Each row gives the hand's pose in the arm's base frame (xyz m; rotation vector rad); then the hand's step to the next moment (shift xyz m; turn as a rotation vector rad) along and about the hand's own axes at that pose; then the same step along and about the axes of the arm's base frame.
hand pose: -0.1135 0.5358 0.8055 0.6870 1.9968 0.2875
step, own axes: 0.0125 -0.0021 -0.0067 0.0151 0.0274 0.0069
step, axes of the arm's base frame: -0.0111 0.0060 -0.0067 0.0099 0.0304 -0.0017
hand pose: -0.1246 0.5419 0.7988 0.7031 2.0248 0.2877
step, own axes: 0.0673 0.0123 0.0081 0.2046 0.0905 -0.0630
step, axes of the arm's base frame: -0.0151 0.0487 -0.0463 -0.1007 0.1975 -0.0698
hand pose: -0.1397 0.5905 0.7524 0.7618 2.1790 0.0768
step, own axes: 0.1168 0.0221 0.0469 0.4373 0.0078 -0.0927
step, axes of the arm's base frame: -0.0129 0.0728 -0.1043 -0.2774 0.2626 -0.2324
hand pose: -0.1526 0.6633 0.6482 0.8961 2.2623 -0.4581
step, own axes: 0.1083 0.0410 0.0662 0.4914 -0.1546 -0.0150
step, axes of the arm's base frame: -0.0015 0.0457 -0.1253 -0.3872 0.1331 -0.3130
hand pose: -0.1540 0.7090 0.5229 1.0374 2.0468 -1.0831
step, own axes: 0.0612 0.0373 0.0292 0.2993 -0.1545 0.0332
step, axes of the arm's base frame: 0.0038 0.0104 -0.0766 -0.2808 0.0227 -0.1876
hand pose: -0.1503 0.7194 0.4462 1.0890 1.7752 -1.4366
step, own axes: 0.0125 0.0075 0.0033 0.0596 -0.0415 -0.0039
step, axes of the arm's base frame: 0.0004 0.0002 -0.0149 -0.0649 0.0139 -0.0298
